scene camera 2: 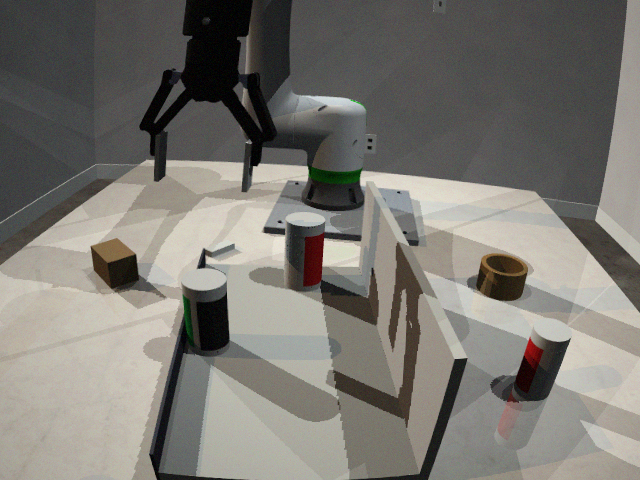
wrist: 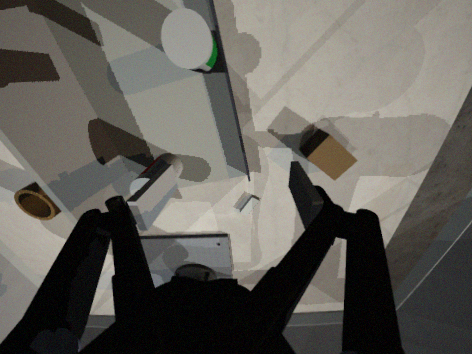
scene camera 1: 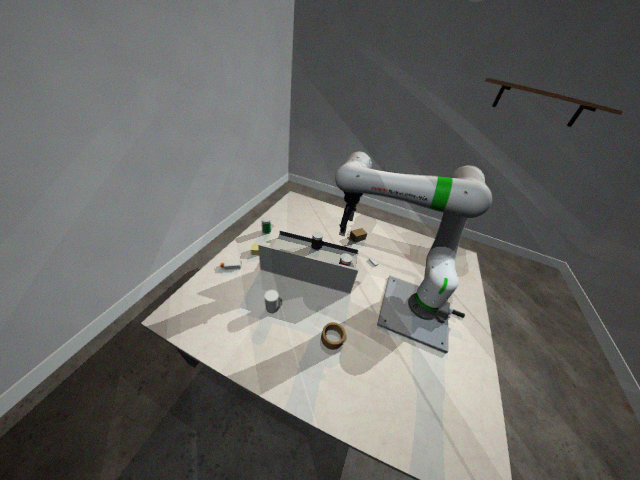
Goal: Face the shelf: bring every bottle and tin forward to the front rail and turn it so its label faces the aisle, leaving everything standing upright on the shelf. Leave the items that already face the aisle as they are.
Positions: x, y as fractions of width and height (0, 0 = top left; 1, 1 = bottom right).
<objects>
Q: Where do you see a brown box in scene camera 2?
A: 0.18, 0.54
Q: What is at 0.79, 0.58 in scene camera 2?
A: A brown tape ring.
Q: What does the gripper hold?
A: Nothing.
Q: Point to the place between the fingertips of the gripper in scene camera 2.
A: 0.31, 0.38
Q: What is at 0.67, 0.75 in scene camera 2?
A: A grey back panel.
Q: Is the gripper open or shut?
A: Open.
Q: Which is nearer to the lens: the brown box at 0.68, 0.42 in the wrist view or the brown tape ring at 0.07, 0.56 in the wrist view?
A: The brown box.
</objects>
